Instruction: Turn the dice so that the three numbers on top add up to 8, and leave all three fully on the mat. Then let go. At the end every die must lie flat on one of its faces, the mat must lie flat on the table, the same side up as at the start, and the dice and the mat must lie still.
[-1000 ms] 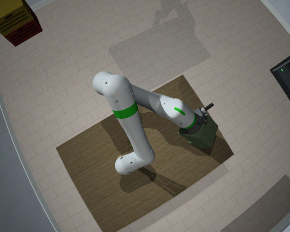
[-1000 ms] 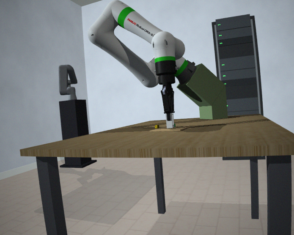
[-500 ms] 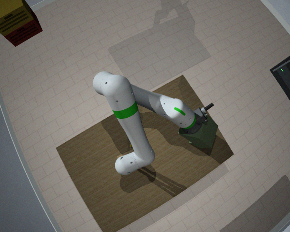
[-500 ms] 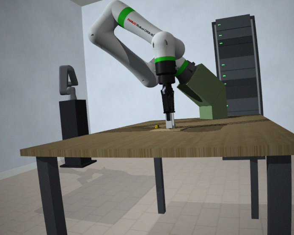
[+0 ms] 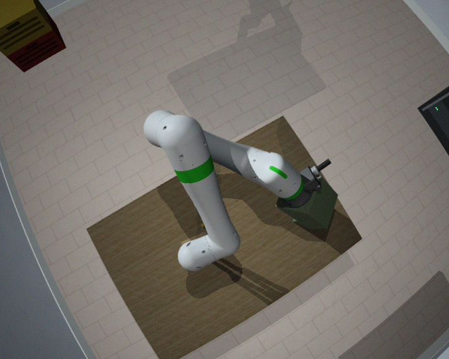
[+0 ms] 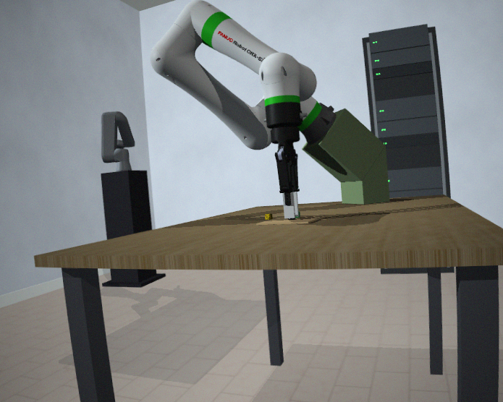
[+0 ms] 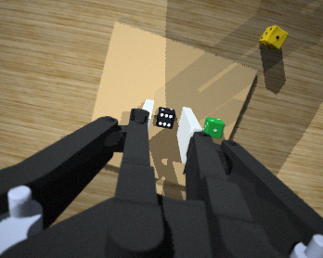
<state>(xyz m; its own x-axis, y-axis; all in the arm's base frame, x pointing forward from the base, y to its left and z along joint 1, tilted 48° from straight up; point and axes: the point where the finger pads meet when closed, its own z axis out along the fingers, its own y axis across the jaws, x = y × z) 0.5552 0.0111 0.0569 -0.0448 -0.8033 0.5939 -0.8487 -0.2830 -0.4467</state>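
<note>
Right now my hand is 30 mm above the black die. The rest, counted from my hand: tan mat 40 mm below; yellow die 90 mm behind, 90 mm to the right, 30 mm below; green die 50 mm behind, 30 mm below.
</note>
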